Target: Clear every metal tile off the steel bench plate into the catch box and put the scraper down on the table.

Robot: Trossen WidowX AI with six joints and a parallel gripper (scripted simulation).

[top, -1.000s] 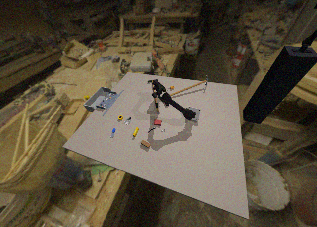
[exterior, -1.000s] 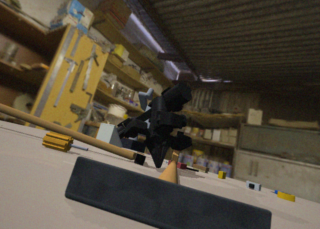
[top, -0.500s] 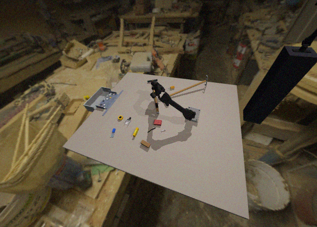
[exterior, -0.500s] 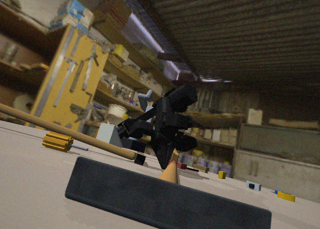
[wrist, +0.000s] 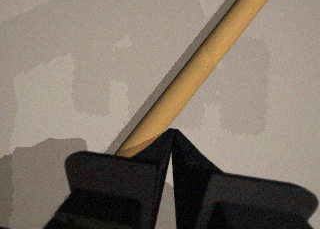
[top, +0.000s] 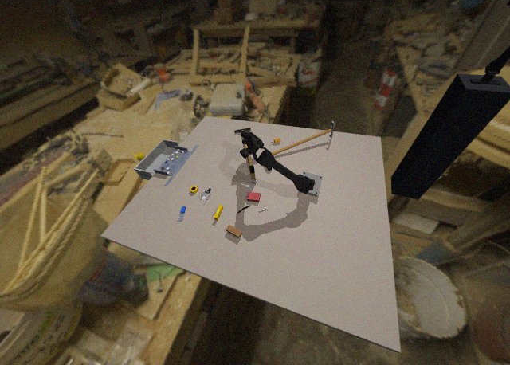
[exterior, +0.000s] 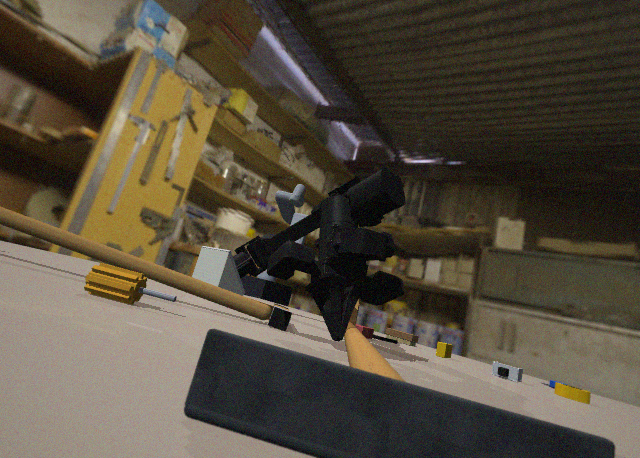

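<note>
The long scraper lies 20 mm ahead of my gripper tip and 50 mm above it. From my gripper tip the other things lie so: orange piece (140 mm behind, 200 mm to the right); then red block (180 mm behind, 360 mm to the left); then silver clip (120 mm ahead, 430 mm to the left).
</note>
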